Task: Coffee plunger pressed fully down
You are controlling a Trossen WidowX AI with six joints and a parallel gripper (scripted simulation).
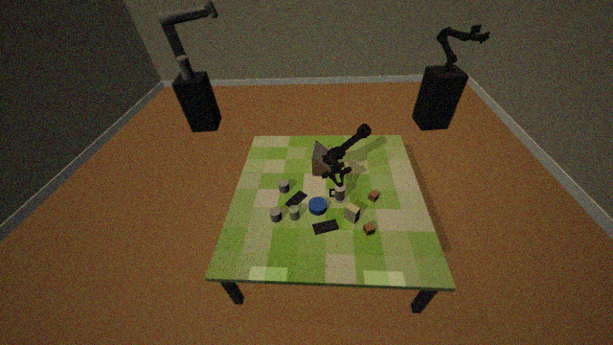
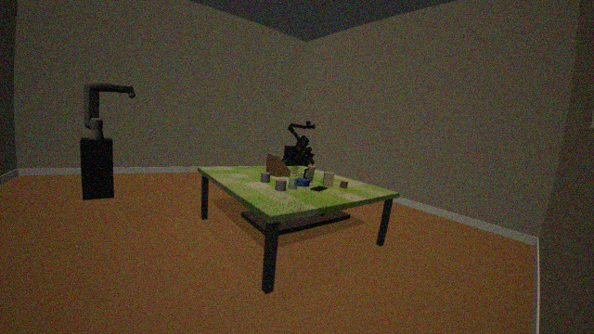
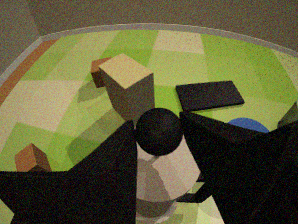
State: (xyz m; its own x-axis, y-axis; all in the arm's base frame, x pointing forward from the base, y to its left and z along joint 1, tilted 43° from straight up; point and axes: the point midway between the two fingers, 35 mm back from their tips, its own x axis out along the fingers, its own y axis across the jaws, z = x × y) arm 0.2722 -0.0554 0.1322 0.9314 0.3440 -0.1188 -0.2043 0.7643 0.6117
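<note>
Right now my gripper tip is 80 mm above the coffee press, 20 mm past it and 10 mm to the left of it. The rest, counted from my gripper tip: blue disc 150 mm to the right, 150 mm below, 30 mm ahead; then tan box 140 mm ahead, 110 mm below, 60 mm to the left.
</note>
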